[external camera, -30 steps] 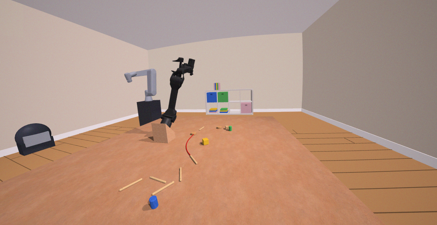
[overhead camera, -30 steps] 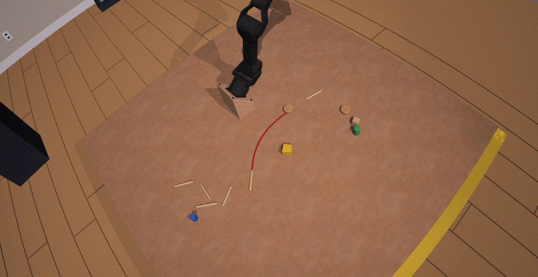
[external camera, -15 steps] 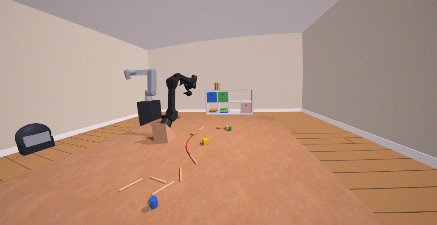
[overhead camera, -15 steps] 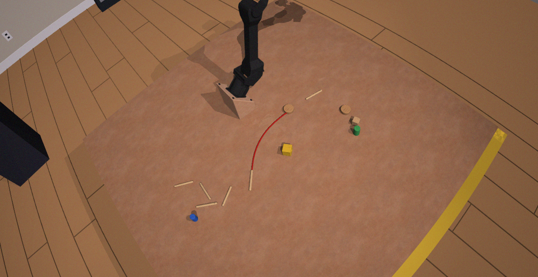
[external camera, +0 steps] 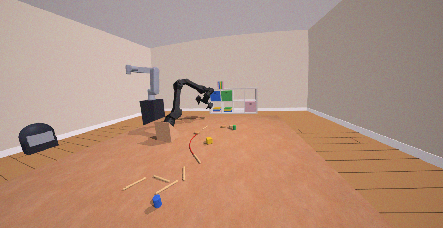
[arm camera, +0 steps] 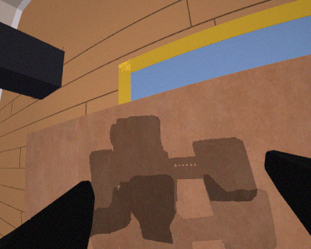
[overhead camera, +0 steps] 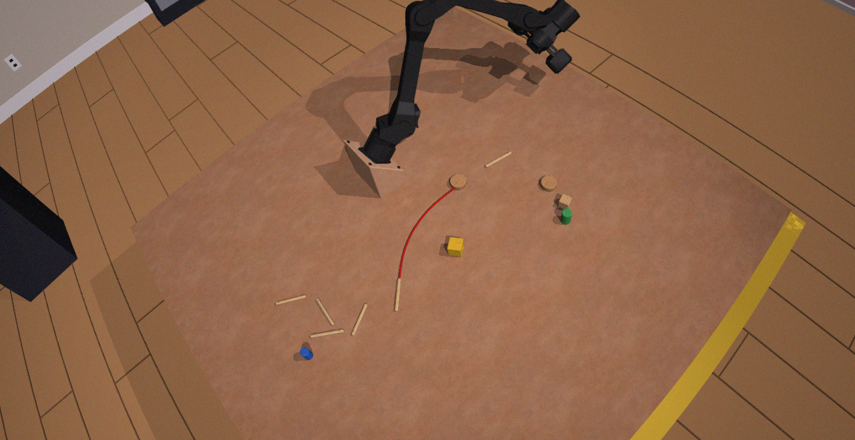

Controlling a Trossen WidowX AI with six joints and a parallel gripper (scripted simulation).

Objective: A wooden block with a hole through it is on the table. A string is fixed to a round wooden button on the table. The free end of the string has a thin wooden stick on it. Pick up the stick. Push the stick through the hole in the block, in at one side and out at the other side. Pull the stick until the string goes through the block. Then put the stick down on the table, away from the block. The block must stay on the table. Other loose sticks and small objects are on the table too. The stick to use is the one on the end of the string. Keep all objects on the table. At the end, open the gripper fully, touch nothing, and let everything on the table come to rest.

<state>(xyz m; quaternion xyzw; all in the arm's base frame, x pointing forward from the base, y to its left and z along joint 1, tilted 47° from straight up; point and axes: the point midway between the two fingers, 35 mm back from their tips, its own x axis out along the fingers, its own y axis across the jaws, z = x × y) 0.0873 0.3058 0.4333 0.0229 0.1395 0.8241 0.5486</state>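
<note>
Now: the small wooden cube 33 cm ahead of my gripper tip, 32 cm to the right of it and 11 cm below it. The rest, counted from my gripper tip: blue cylinder: 15 cm ahead, 97 cm to the right, 11 cm below; yellow cube: 21 cm ahead, 57 cm to the right, 11 cm below; green cylinder: 35 cm ahead, 35 cm to the right, 10 cm below.
</note>
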